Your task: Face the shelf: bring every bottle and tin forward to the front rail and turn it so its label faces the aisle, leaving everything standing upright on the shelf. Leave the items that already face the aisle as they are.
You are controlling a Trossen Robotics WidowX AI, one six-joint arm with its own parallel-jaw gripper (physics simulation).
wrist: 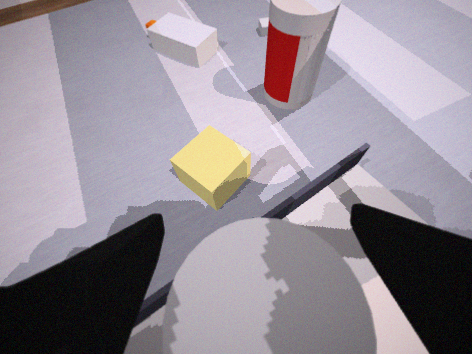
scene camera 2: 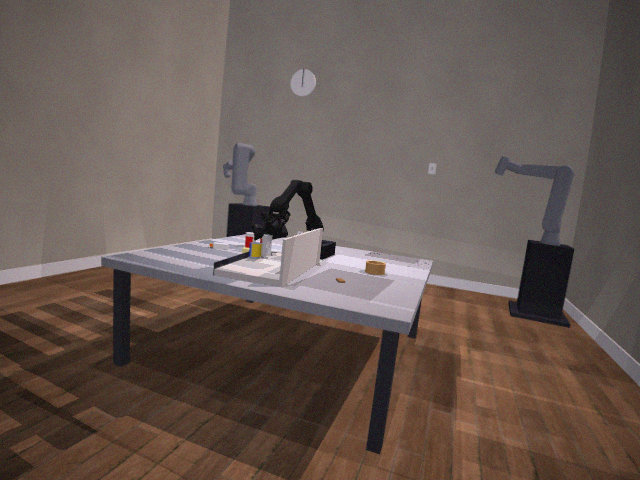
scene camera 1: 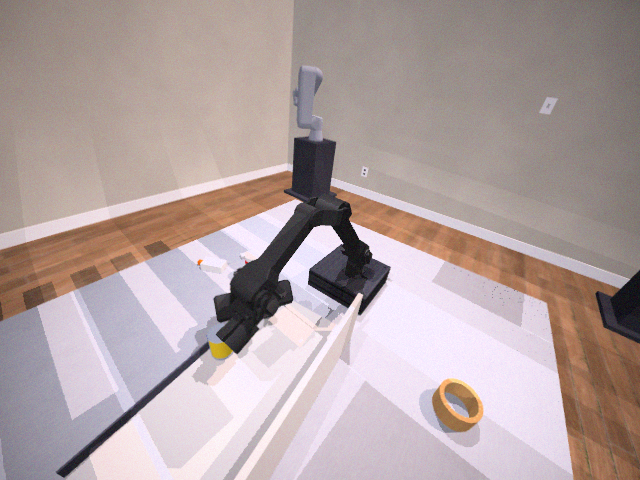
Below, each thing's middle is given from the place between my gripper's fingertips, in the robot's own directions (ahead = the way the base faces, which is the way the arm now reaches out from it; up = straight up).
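Labels:
My hand: 80 mm above, 20 mm to the right of, 160 mm short of the dark front rail [scene camera 1: 124, 418]. Counted from my hand: white back panel [scene camera 1: 270, 450], 110 mm ahead, 300 mm to the left, 10 mm below; shelf board [scene camera 1: 216, 412], 140 mm ahead, 160 mm to the left, 90 mm below; small white and orange item [wrist: 194, 43], 40 mm behind, 290 mm to the right, 80 mm below.

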